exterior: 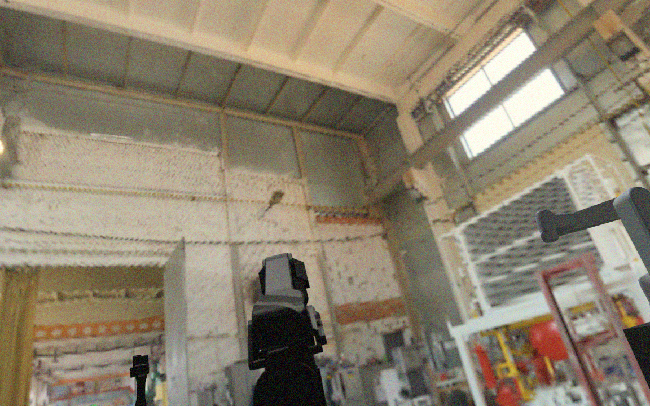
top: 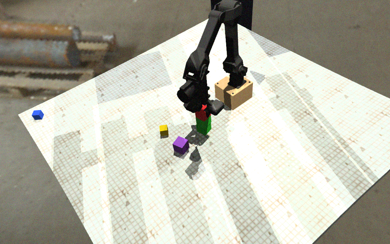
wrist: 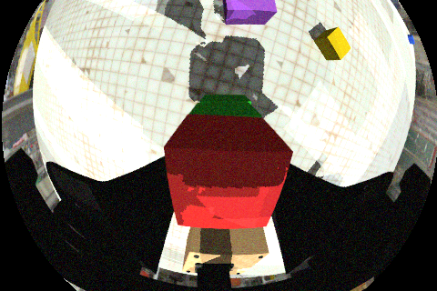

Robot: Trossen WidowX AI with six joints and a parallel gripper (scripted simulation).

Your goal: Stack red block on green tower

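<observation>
The red block lies 10 mm above my gripper tip. Also, from my gripper tip: blue block 440 mm ahead, 680 mm to the right, 90 mm below; yellow block 130 mm ahead, 130 mm to the right, 80 mm below; purple block 140 mm ahead, 10 mm to the right, 80 mm below.
</observation>
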